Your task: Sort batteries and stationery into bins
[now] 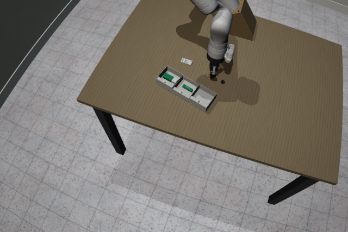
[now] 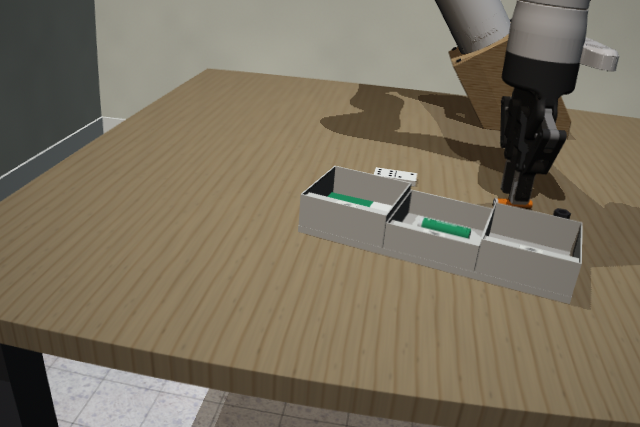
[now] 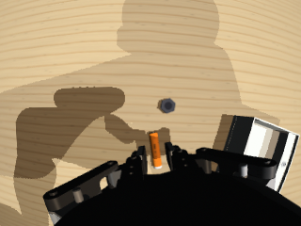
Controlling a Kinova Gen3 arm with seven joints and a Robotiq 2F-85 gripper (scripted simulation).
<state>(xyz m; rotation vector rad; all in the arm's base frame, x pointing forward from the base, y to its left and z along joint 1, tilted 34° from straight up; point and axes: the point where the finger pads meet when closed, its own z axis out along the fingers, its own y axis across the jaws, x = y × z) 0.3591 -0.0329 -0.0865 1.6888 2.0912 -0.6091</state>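
The orange battery is 3 cm below my hand. Also, from my hand: three joined grey bins: 11 cm ahead, 8 cm to the right, 1 cm below; black nut: 5 cm to the left, 3 cm below, 1 cm ahead; green battery: 11 cm ahead, 8 cm to the right, 2 cm below.
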